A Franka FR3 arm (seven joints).
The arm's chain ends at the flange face. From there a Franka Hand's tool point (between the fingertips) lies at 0.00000 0.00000 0.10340 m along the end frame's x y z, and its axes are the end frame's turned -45 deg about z.
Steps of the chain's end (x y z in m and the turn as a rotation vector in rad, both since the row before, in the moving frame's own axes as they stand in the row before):
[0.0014, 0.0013, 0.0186, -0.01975, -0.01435, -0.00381]
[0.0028, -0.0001, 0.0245, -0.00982, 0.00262, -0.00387]
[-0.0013, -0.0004, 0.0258, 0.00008, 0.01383, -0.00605]
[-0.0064, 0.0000, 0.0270, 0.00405, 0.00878, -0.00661]
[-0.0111, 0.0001, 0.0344, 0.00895, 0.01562, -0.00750]
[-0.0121, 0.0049, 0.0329, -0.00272, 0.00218, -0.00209]
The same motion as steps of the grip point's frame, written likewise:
[-0.0024, 0.0023, 0.0186, -0.00382, -0.02411, -0.00381]
[0.0015, 0.0028, 0.0245, -0.00880, -0.00509, -0.00387]
[0.0004, -0.0002, 0.0258, -0.00972, 0.00984, -0.00605]
[-0.0036, -0.0042, 0.0270, -0.00334, 0.00907, -0.00661]
[-0.0061, -0.0073, 0.0344, -0.00472, 0.01737, -0.00750]
[-0.0121, -0.0047, 0.0329, -0.00346, -0.00038, -0.00209]

